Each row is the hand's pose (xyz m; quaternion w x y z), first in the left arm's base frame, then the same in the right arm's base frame.
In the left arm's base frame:
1: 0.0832 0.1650 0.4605 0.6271 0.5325 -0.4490 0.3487
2: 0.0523 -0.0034 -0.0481 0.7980 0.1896 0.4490 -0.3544
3: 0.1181 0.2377 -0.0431 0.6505 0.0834 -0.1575 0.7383
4: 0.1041 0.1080 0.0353 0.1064 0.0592 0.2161 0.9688
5: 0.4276 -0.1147 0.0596 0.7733 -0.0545 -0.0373 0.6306
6: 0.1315 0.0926 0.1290 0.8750 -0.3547 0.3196 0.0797
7: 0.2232 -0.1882 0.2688 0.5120 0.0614 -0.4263 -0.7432
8: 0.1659 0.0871 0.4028 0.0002 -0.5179 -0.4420 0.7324
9: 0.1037 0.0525 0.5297 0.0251 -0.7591 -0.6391 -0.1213
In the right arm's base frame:
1: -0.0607 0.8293 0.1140 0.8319 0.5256 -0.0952 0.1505
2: -0.4452 0.5422 -0.1264 0.5527 -0.0910 0.6811 -0.4715
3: -0.4238 0.7647 -0.2384 0.6690 0.2849 0.2383 0.6438
4: -0.3604 0.6628 -0.1447 0.0241 0.4436 0.3807 0.8110
5: -0.1080 0.4102 -0.3099 0.7075 0.0994 0.3828 0.5857
6: -0.2706 0.6682 -0.1039 0.5998 -0.4109 0.6670 0.1630
7: -0.0765 0.4226 -0.0102 0.6382 -0.3349 -0.2793 -0.6344
8: -0.0420 0.7283 0.0386 0.1156 -0.1637 -0.2827 0.9381
9: 0.0164 0.7365 0.1717 0.1755 -0.7417 -0.5727 0.3019

